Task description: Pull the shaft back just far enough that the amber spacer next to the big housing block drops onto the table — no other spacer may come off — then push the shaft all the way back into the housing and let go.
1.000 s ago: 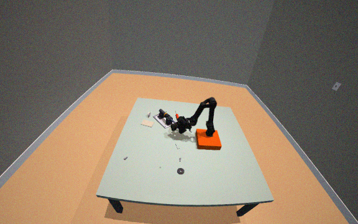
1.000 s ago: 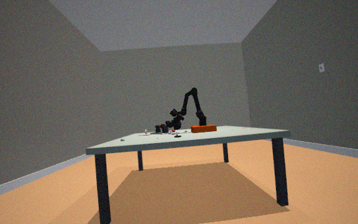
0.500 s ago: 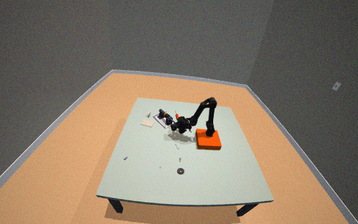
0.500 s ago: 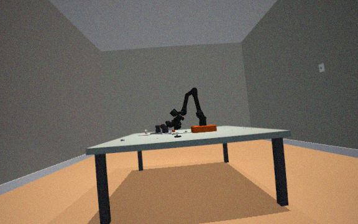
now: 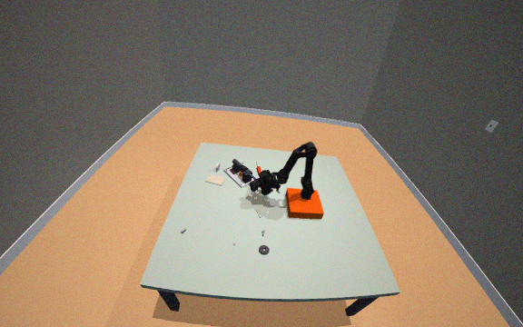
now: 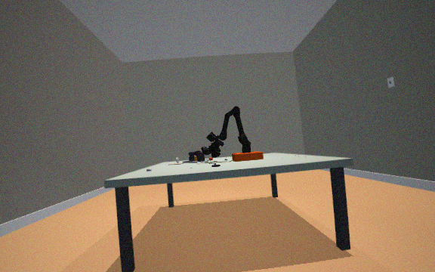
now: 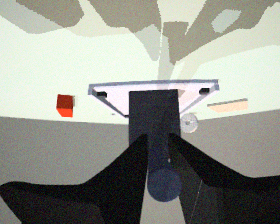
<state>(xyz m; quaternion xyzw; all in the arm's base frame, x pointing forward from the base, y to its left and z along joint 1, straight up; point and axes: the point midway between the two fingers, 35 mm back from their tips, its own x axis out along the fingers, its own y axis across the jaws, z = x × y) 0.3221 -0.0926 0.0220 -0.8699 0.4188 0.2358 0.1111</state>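
The dark round shaft is 40 mm to the right of my gripper tip, 30 mm ahead of it and 20 mm above it. Round my gripper tip: amber spacer (110 mm to the right, 90 mm ahead, 10 mm below); then tan pad (270 mm ahead, 60 mm below, 50 mm to the right); then pale ring (270 mm ahead, 170 mm to the right, 30 mm below).
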